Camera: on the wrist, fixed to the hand. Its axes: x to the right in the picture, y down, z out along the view.
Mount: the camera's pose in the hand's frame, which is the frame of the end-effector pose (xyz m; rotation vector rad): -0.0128 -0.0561 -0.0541 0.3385 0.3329 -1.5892
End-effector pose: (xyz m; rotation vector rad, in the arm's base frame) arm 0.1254 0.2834 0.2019 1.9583 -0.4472 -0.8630
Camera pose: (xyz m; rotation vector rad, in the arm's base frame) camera 0.1539 0.3526 0.1767 -2.4253 -1.4017 1.2841
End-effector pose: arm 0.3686 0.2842 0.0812 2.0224 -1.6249 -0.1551
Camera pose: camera 0.4362 0.3215 0.0977 2.8714 0.4507 -0.0778
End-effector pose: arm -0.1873 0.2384 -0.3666 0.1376 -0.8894 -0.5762
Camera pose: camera -0.1756 0.1915 -0.4291 1.2765 -0.3821 -1.7884
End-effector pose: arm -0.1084 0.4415 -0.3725 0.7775 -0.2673 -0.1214
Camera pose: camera -0.1060 0.4410 -0.4514 1.1732 0.7271 -1.4529
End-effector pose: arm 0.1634 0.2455 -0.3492 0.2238 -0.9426 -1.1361
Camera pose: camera 0.1642 0.2155 -0.4222 1.5797 -0.5281 -2.2284
